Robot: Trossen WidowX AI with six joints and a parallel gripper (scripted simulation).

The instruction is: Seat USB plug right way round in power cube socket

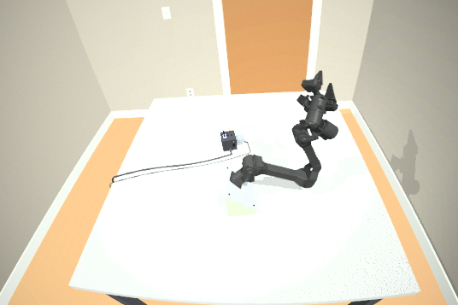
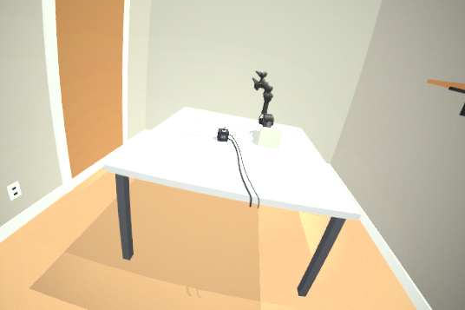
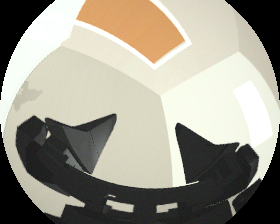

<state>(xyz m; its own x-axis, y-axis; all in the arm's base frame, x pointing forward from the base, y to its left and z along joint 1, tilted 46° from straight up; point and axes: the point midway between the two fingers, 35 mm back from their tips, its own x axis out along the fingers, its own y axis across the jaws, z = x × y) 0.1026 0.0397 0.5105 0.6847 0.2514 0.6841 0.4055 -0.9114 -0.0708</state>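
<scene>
The dark USB plug is 100 mm ahead of my gripper tip, 450 mm to the left of it and 400 mm below it.
</scene>
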